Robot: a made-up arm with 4 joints.
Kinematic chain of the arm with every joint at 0, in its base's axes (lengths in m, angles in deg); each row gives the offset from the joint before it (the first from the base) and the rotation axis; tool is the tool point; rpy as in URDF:
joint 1: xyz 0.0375 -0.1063 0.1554 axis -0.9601 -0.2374 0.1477
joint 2: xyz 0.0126 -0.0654 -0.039 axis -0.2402 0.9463 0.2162
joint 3: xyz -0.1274 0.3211 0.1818 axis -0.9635 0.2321 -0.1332
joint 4: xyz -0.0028 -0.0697 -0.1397 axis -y
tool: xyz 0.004 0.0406 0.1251 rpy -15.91 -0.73 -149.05
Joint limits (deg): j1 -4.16..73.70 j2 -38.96..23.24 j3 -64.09..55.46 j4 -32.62..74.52
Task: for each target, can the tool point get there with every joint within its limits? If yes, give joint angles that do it. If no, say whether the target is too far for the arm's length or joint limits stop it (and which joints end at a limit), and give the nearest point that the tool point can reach.
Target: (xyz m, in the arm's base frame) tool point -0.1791 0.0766 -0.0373
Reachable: yes | joints 48.92 -4.66 -43.30 51.86
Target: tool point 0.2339 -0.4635 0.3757
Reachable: no: joint limits stop it (at a limit: joint 1, joint 3, joint 4) | nearest point 0.0208 0.0908 0.3008 | short by 0.599 m
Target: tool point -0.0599 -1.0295 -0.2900
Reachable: no: too far | nearest point -0.1451 -0.1502 -0.1211 | short by 0.899 m
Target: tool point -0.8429 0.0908 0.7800
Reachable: no: too far | nearest point -0.2018 0.0671 0.3214 | short by 0.789 m
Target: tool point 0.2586 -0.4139 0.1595
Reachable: no: joint limits stop it (at a limit: joint 1, joint 2, joint 4) | nearest point -0.1370 -0.1475 -0.1286 | short by 0.557 m
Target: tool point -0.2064 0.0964 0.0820
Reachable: yes | joints 45.02 9.75 29.24 56.57
